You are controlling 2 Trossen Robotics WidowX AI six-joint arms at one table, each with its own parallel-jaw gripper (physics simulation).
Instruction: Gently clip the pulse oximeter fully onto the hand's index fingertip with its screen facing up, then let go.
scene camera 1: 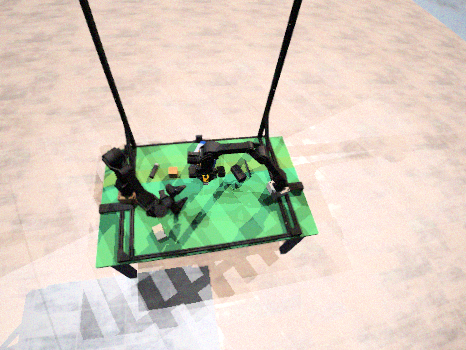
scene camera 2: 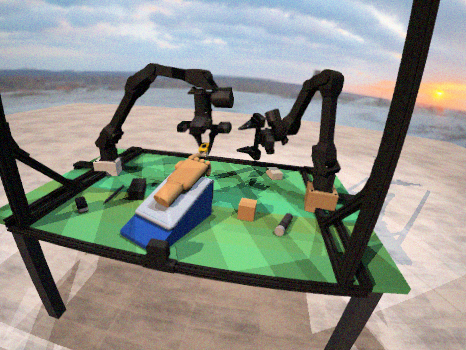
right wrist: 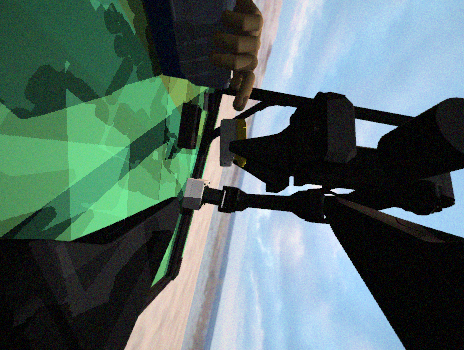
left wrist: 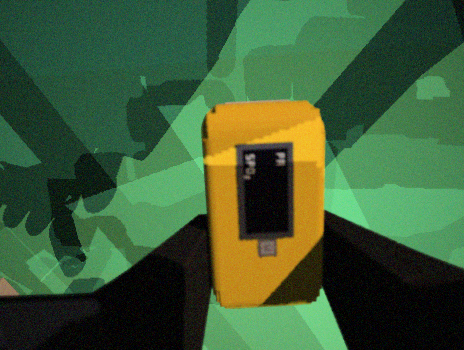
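Where they show: left gripper, between the fingertips: [scene camera 1: 205,181] [scene camera 2: 205,149] [right wrist: 228,151] [left wrist: 259,224]; right gripper, between the fingertips: [scene camera 1: 186,191] [scene camera 2: 237,140] [right wrist: 250,203]; left arm's base, origin of its link: [scene camera 1: 278,186] [scene camera 2: 108,158] [right wrist: 204,194]; right arm's base, origin of its link: [scene camera 1: 127,190] [scene camera 2: 322,188].
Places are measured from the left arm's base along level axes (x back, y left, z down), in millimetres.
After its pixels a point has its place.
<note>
The yellow-and-grey pulse oximeter [scene camera 1: 205,178] {x -424, y -132, z -115 mm} [scene camera 2: 204,148] {x -420, y -159, z -109 mm} [left wrist: 265,200] {x -419, y -142, z -112 mm} [right wrist: 227,142] {x -438, y -133, z -93 mm} is held level, its dark screen facing up. My left gripper [scene camera 2: 205,145] {x -424, y -124, z -95 mm} [left wrist: 259,224] {x -424, y -124, z -95 mm} is shut on its sides and points down. The tan hand [scene camera 2: 182,177] {x -365, y -343, z -76 mm} [right wrist: 237,45] {x -428, y -255, z -79 mm} lies palm down on a sloped support. In the right wrist view its extended index finger [right wrist: 243,92] points towards the oximeter, with a small gap between them. In scene camera 1 my left arm hides the hand. My right gripper [scene camera 1: 185,194] {x -542, y -82, z -126 mm} [scene camera 2: 240,139] {x -542, y -82, z -126 mm} is open and empty, in the air to one side of the oximeter.
The blue wedge [scene camera 2: 197,215] {x -411, y -381, z 24 mm} with a pale top bears the hand. An orange cube [scene camera 1: 173,172] {x -565, y -307, z 9 mm} [scene camera 2: 247,209] {x -560, y -349, z 19 mm}, a dark cylinder [scene camera 1: 154,170] {x -669, y -379, z 37 mm} [scene camera 2: 283,224] {x -660, y -406, z 33 mm}, a black box [scene camera 1: 239,172] {x -179, y -185, z 25 mm} [scene camera 2: 136,189] {x -191, y -231, z 25 mm}, a thin pen [scene camera 2: 114,194] {x -105, y -223, z 53 mm} and a pale block [scene camera 1: 159,231] {x -734, y 16, z 29 mm} [scene camera 2: 274,174] {x -726, y -25, z 33 mm} lie on the green table.
</note>
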